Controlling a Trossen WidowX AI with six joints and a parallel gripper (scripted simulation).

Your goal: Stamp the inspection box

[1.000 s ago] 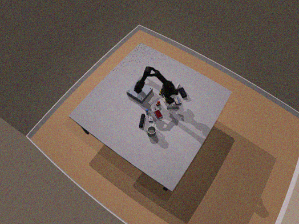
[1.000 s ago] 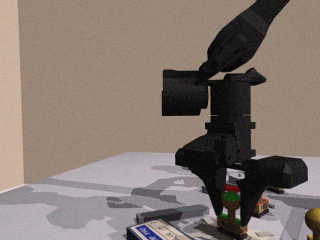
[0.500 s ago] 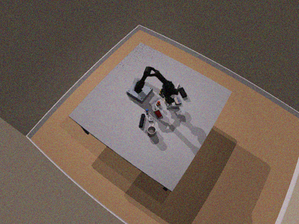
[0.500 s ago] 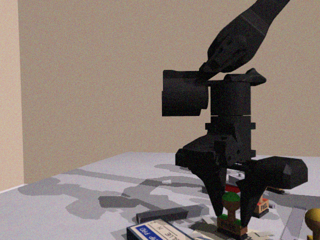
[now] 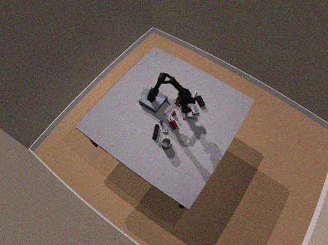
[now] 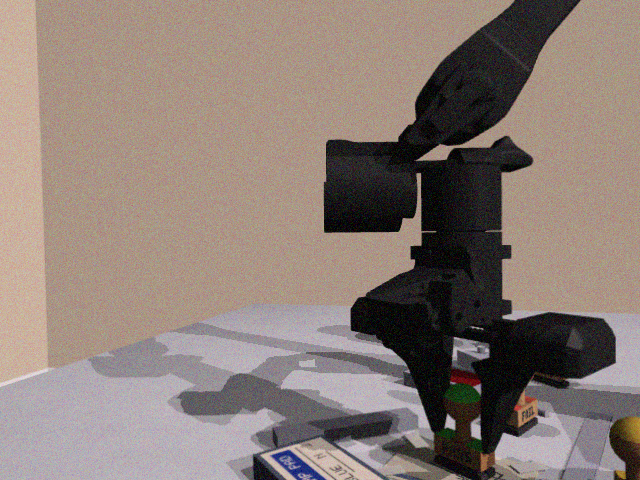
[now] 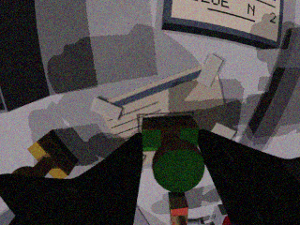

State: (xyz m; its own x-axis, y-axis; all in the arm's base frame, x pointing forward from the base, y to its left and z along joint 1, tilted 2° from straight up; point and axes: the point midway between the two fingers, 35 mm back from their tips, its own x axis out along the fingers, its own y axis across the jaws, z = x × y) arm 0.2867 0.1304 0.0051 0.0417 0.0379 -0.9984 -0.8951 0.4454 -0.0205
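Right now my gripper tip is right at the green-knobbed stamp. Also, from my gripper tip: grey bar 10 cm ahead, 3 cm to the right, 2 cm below; card 2 cm below; red-knobbed stamp 10 cm to the right, 4 cm behind.
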